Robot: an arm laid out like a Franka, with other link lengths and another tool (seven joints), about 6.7 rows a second.
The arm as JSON. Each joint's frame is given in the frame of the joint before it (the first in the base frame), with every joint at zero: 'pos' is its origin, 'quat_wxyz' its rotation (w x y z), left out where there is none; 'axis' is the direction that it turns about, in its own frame. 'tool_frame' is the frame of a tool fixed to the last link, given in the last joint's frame.
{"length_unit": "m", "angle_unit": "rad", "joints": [
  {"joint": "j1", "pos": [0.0, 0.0, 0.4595], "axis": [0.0, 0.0, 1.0]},
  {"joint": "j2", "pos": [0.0, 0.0, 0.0], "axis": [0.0, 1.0, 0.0]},
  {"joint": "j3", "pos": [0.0, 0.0, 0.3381], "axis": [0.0, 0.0, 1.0]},
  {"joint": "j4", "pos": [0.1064, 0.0, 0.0], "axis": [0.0, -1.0, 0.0]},
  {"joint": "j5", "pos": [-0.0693, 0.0, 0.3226], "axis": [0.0, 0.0, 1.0]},
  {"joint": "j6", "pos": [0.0, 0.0, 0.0], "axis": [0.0, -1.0, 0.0]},
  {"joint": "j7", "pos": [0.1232, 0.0, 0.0], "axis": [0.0, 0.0, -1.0]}
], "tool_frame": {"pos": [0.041, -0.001, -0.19], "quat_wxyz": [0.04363, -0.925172, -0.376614, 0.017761]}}
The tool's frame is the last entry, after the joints.
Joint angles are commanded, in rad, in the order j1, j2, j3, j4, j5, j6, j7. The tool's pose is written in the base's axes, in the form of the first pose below.
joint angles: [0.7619, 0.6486, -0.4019, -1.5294, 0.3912, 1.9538, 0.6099]
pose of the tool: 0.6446 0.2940 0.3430 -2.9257 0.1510 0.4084
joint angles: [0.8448, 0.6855, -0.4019, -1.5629, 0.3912, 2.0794, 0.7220]
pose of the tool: 0.6306 0.3366 0.3205 -2.9735 0.1036 0.3562
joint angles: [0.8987, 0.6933, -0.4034, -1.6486, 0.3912, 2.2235, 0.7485]
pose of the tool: 0.6179 0.3515 0.3002 -3.0030 0.0490 0.3509
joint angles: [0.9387, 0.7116, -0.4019, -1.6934, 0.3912, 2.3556, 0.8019]
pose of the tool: 0.6132 0.3669 0.2894 -3.0242 -0.0236 0.3227
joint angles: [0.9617, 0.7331, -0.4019, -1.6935, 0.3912, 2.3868, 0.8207]
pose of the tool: 0.6075 0.3792 0.2800 -3.0351 -0.0370 0.3267
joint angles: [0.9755, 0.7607, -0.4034, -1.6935, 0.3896, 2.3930, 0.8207]
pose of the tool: 0.6010 0.3829 0.2632 -3.0531 -0.0216 0.3411
